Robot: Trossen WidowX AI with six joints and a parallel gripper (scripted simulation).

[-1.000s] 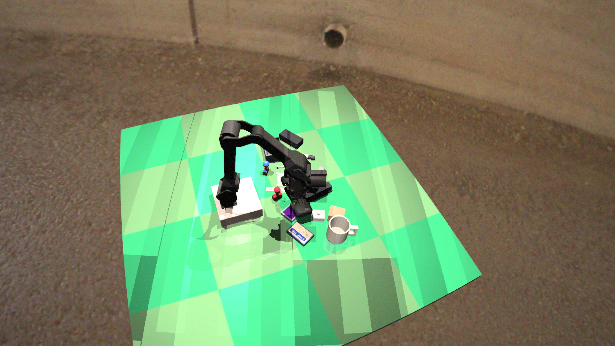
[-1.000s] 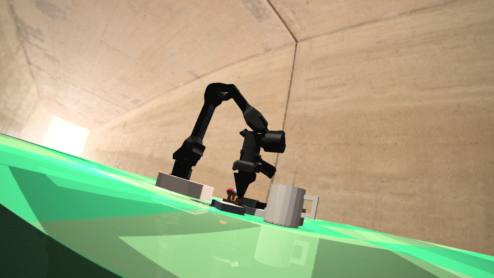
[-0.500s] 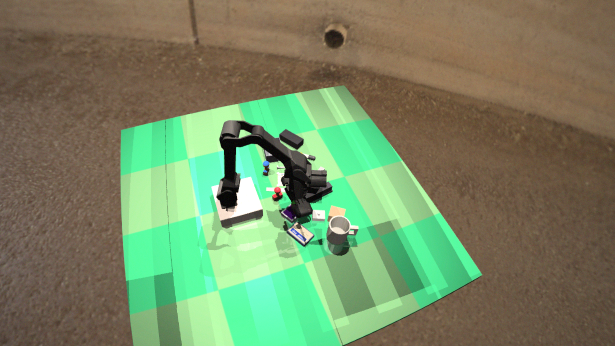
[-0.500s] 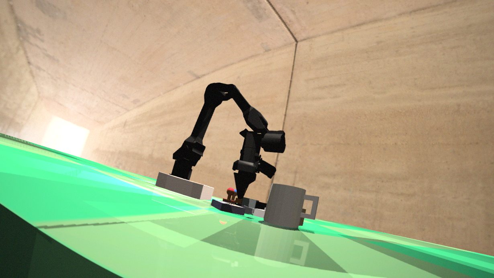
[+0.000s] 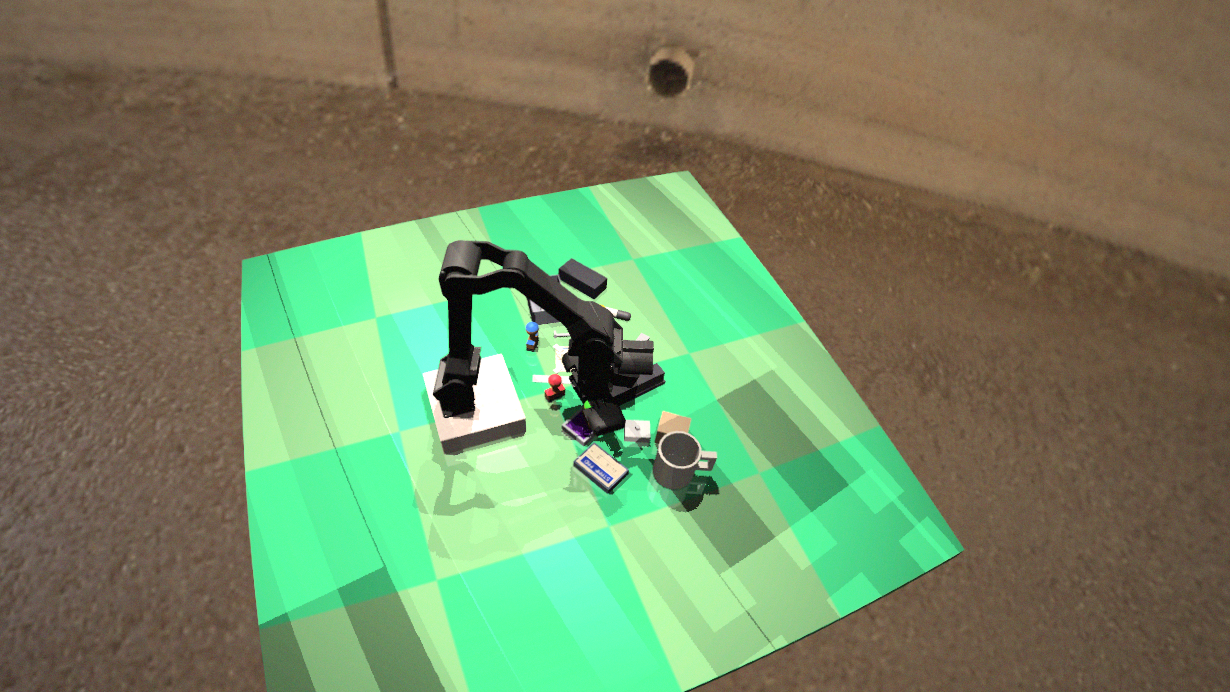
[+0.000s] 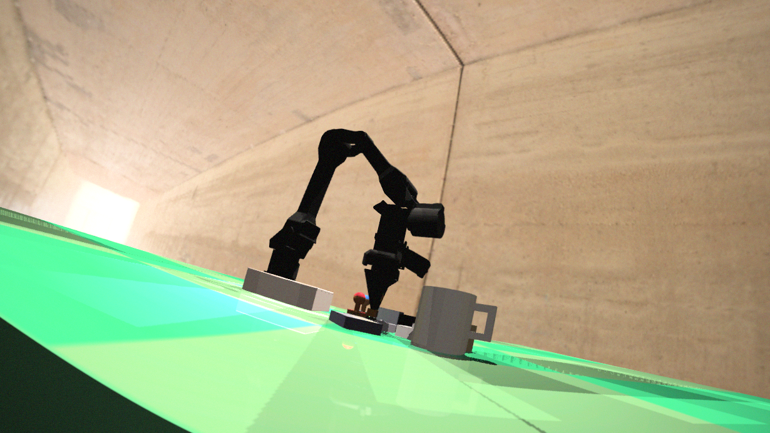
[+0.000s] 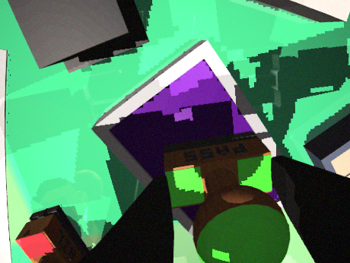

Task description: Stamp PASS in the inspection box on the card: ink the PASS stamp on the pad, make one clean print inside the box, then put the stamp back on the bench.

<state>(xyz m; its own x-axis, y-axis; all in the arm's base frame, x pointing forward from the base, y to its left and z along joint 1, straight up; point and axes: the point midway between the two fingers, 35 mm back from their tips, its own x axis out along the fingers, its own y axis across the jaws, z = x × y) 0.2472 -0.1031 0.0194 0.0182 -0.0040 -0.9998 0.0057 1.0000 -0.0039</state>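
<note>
Right now the purple ink pad is 3 cm below my gripper tip. From my gripper tip the other things lie so: small white block: 8 cm ahead, 5 cm to the right, 2 cm below; red-knobbed stamp: 4 cm behind, 9 cm to the left, 2 cm below; green stamp: right at my gripper tip.
</note>
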